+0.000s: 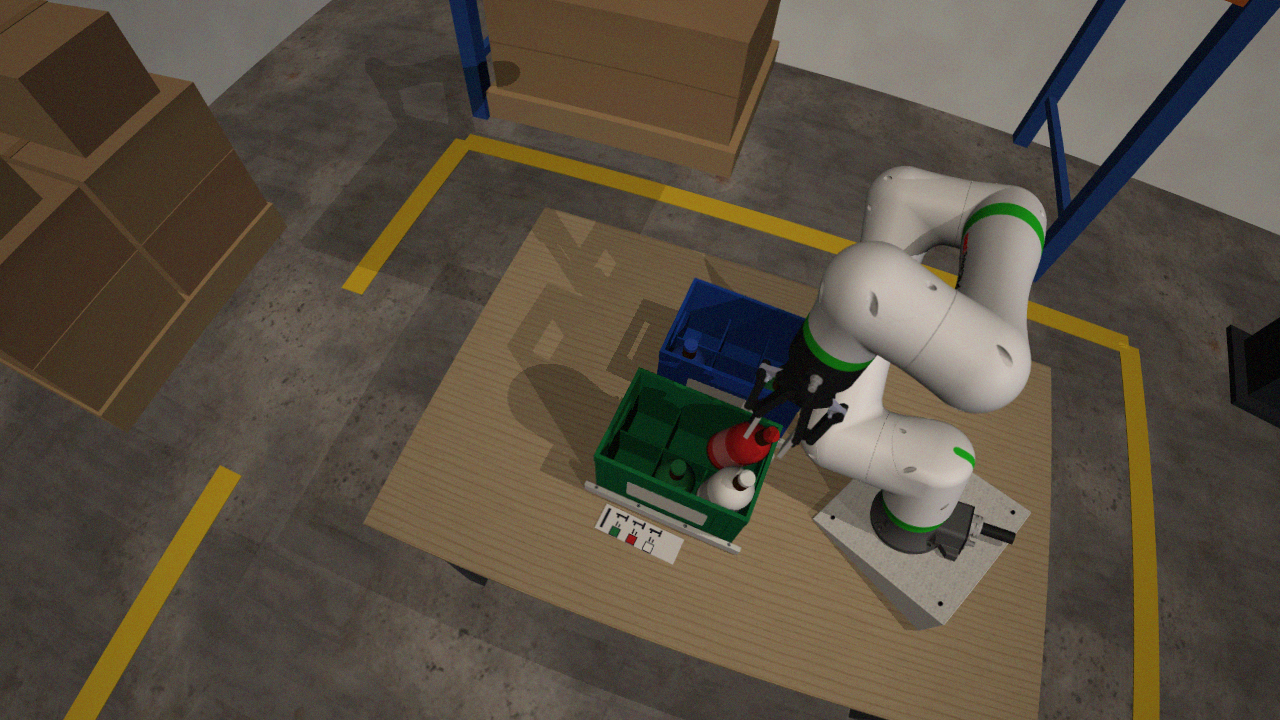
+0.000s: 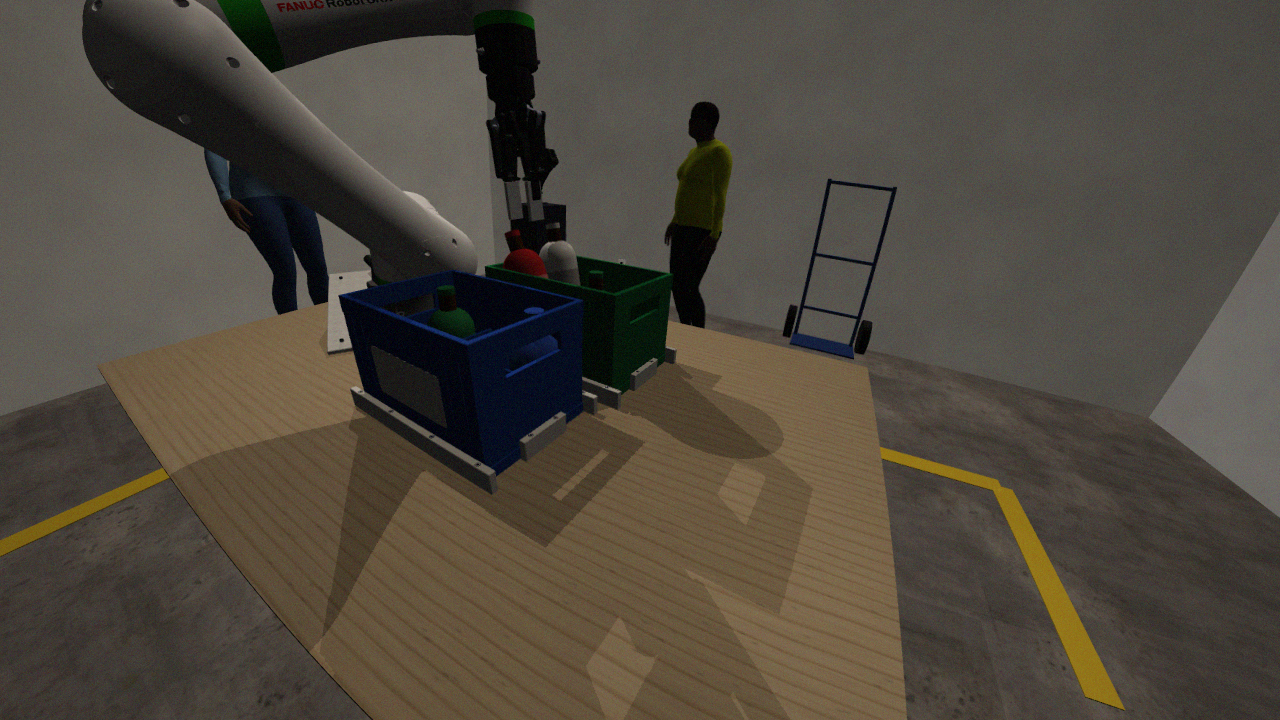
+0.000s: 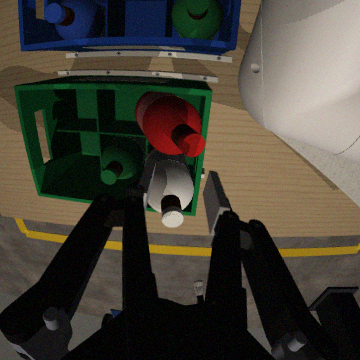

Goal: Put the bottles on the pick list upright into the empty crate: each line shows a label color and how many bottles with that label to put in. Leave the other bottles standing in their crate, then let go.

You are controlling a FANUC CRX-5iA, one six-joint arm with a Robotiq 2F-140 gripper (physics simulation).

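Seen in the pictures: gripper, fingertip midpoint: (image 1: 765, 441) (image 2: 526, 219) (image 3: 179, 177); arm's base, link origin: (image 1: 909, 518) (image 2: 411, 301).
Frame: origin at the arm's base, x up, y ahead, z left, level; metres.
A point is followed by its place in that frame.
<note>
The green crate (image 1: 617, 474) @(z 0.206, x 0.084, y 0.518 m) (image 2: 626, 349) @(z 0.065, x 0.032, y 0.570 m) (image 3: 25, 100) @(z 0.049, x 0.115, y 0.565 m) holds a red bottle (image 1: 738, 445) @(z 0.084, x 0.143, y 0.356 m) (image 2: 526, 262) @(z 0.043, x 0.139, y 0.368 m) (image 3: 167, 125) @(z 0.049, x 0.156, y 0.344 m), a white bottle (image 1: 726, 490) @(z 0.169, x 0.156, y 0.342 m) (image 2: 561, 259) @(z 0.130, x 0.132, y 0.365 m) (image 3: 172, 185) @(z 0.127, x 0.154, y 0.328 m) and a green bottle (image 1: 678, 472) @(z 0.164, x 0.116, y 0.425 m) (image 2: 597, 279) @(z 0.147, x 0.105, y 0.440 m) (image 3: 125, 160) @(z 0.142, x 0.077, y 0.413 m). Red and white share the end nearest the robot base; green is in the middle beside white. My gripper (image 1: 768, 436) @(z 0.085, x 0.204, y 0.321 m) (image 2: 525, 216) @(z 0.085, x 0.204, y 0.321 m) (image 3: 179, 177) @(z 0.085, x 0.204, y 0.321 m) is partly open and empty, pointing down above that end. The blue crate (image 1: 671, 368) @(z -0.025, x 0.082, y 0.530 m) (image 2: 532, 429) @(z -0.129, x -0.017, y 0.566 m) (image 3: 150, 45) @(z -0.038, x 0.063, y 0.392 m) holds a blue bottle (image 1: 690, 347) @(z -0.065, x 0.115, y 0.513 m) (image 3: 80, 20) @(z -0.066, x 0.077, y 0.494 m) and another green bottle (image 2: 452, 320) @(z -0.101, x 0.071, y 0.361 m) (image 3: 197, 20) @(z -0.077, x 0.081, y 0.332 m).
The pick list card (image 1: 671, 548) @(z 0.246, x -0.045, y 0.381 m) beside the green crate shows green 1, red 1, white 1. Metal strips (image 2: 425, 443) (image 3: 145, 74) border the crates on the wooden table (image 1: 501, 501) @(z 0.322, x -0.047, y 0.705 m). The robot's base plate (image 1: 948, 582) @(z 0.098, x 0.038, y -0.092 m) is at the table's right. A person (image 2: 702, 188) stands beyond the table.
</note>
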